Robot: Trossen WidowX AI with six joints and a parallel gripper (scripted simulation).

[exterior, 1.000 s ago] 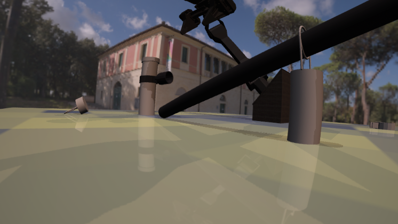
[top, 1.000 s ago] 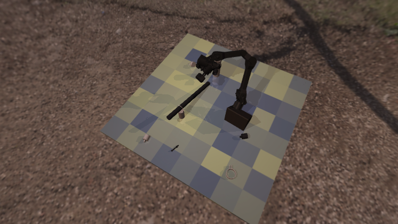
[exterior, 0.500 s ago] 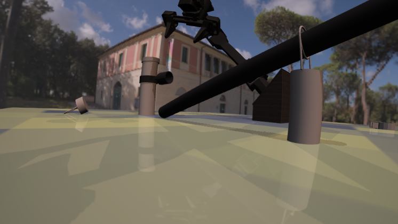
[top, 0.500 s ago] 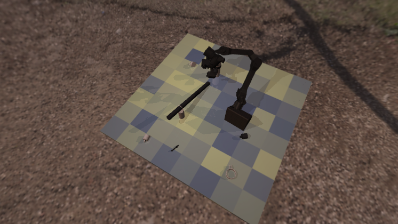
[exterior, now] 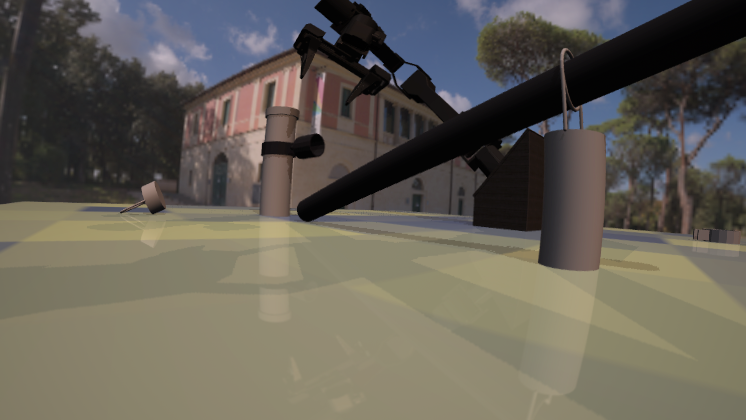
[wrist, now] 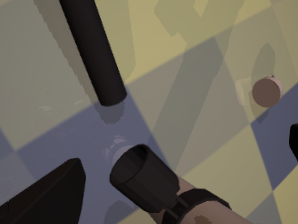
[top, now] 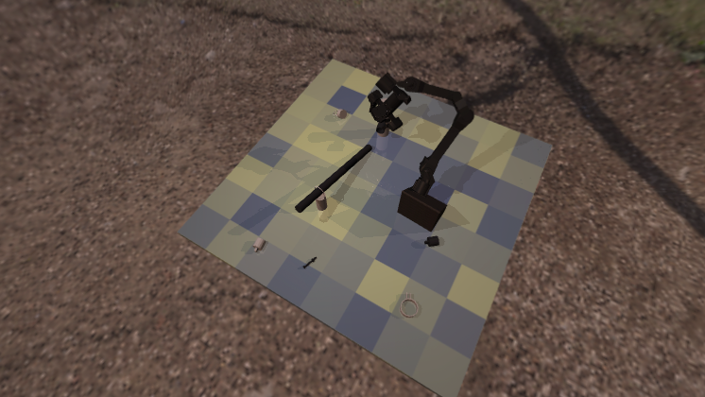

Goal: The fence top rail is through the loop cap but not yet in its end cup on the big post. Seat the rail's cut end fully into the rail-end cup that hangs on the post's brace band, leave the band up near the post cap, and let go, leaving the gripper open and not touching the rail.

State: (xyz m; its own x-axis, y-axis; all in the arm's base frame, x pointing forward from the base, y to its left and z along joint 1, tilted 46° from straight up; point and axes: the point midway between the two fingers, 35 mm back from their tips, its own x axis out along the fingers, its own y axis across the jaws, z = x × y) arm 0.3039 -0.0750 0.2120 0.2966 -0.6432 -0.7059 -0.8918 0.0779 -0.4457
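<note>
The brace band lies 1 cm behind my gripper tip, 9 cm to the right of it and 9 cm below it. Also, from my gripper tip: black bolt: 1 cm ahead, 66 cm to the left, 21 cm below; then line post: 9 cm ahead, 39 cm to the left, 11 cm below.
</note>
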